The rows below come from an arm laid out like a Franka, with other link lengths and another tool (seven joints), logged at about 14 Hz.
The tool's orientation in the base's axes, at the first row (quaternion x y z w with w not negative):
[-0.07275 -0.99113 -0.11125 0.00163]
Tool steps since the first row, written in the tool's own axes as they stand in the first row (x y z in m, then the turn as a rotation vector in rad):
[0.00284 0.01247 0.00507 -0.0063 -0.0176 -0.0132]
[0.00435 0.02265 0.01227 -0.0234 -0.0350 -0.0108]
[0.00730 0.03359 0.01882 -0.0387 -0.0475 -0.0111]
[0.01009 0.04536 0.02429 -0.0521 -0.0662 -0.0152]
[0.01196 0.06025 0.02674 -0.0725 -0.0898 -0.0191]
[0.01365 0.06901 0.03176 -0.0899 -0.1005 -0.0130]
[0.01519 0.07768 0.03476 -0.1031 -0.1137 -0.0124]
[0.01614 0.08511 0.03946 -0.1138 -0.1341 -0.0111]
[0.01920 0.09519 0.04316 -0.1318 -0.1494 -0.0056]
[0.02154 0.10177 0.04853 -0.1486 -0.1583 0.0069]
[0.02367 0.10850 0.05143 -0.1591 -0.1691 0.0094]
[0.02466 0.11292 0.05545 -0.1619 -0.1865 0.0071]
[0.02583 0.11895 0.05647 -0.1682 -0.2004 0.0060]
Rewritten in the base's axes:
[-0.00094 0.01356 -0.00214 0.0035 -0.0208 0.0089]
[-0.00087 0.02518 -0.00689 0.0180 -0.0395 0.0024]
[-0.00212 0.03761 -0.01081 0.0313 -0.0538 -0.0004]
[-0.00311 0.05057 -0.01350 0.0418 -0.0747 -0.0008]
[-0.00278 0.06574 -0.01257 0.0585 -0.1013 -0.0026]
[-0.00312 0.07555 -0.01551 0.0743 -0.1128 -0.0112]
[-0.00335 0.08479 -0.01649 0.0854 -0.1272 -0.0150]
[-0.00315 0.09314 -0.01942 0.0931 -0.1482 -0.0209]
[-0.00468 0.10412 -0.02075 0.1087 -0.1643 -0.0300]
[-0.00597 0.11199 -0.02449 0.1242 -0.1726 -0.0445]
[-0.00707 0.11942 -0.02580 0.1331 -0.1839 -0.0495]
[-0.00736 0.12472 -0.02872 0.1333 -0.2016 -0.0512]
[-0.00763 0.13093 -0.02837 0.1375 -0.2162 -0.0533]

